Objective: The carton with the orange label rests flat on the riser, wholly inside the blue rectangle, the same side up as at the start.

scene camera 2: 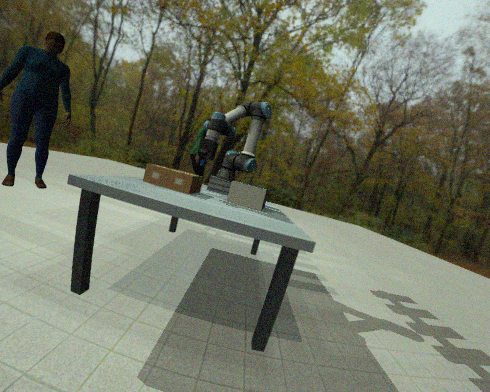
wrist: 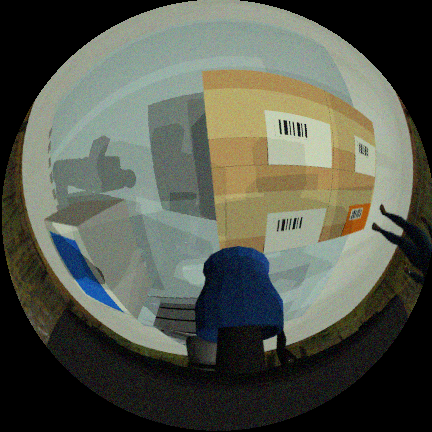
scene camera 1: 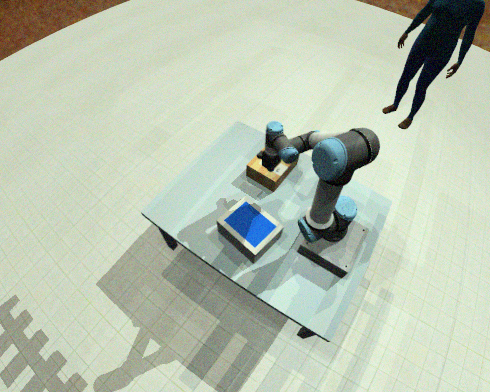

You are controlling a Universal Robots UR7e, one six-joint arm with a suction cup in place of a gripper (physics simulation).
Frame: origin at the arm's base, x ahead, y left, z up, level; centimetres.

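Seen in the pictures: hand, its tool point: (scene camera 2: 202, 165) (wrist: 235, 272); arm's base, origin of its link: (scene camera 2: 224, 179) (wrist: 209, 341).
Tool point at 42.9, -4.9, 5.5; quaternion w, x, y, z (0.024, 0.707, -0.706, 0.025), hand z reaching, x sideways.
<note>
Offsets run from my tool point to a thing's top centre, as dx, dy, dz.
The brown carton @(+10.3, -5.0, -6.3) (scene camera 1: 262, 178) (scene camera 2: 171, 178) (wrist: 240, 150) lies flat on the table, with white barcode labels on top. Its orange label @(-0.7, -21.4, -6.3) (wrist: 356, 220) shows at a corner in the wrist view. The grey riser @(-11.1, +29.8, -4.0) (scene camera 1: 267, 248) (scene camera 2: 247, 195) (wrist: 107, 245) stands apart from the carton, with the blue rectangle @(-11.1, +29.8, -4.0) (scene camera 1: 252, 224) (wrist: 82, 275) on its top. My gripper, a blue suction cup (scene camera 2: 202, 162) (wrist: 237, 285), is open and holds nothing. It hangs low over the carton; in scene camera 1 the wrist hides the cup. Whether it touches the carton cannot be told.
The arm's base stands on a grey plate (scene camera 1: 356, 250) on the glossy table (scene camera 1: 190, 200) (scene camera 2: 185, 212), beside the riser. A person in dark blue (scene camera 1: 430, 55) (scene camera 2: 37, 95) stands beyond the table. A person in green (scene camera 2: 198, 142) is partly hidden behind the arm.
</note>
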